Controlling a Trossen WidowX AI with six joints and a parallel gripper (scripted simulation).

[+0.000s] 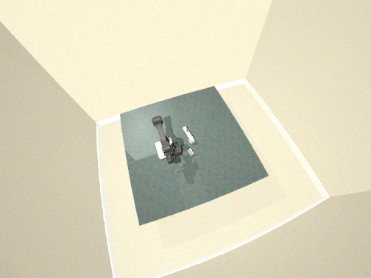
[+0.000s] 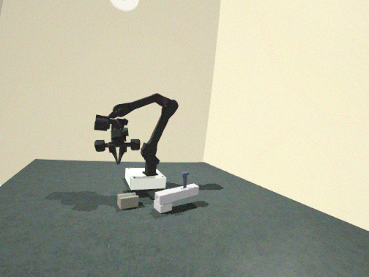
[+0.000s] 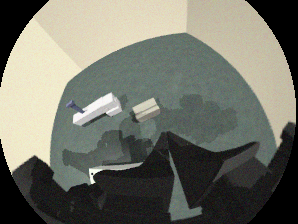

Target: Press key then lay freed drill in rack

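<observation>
The key is 170 mm ahead of my gripper tip, 210 mm to the left of it and 30 mm below it. Also, from my gripper tip: yellow drill (170 mm ahead, 160 mm to the left, 80 mm below); then grey slatted rack (100 mm ahead, 10 mm to the left, 120 mm below); then fixture (170 mm ahead, 180 mm to the left, 90 mm below).
</observation>
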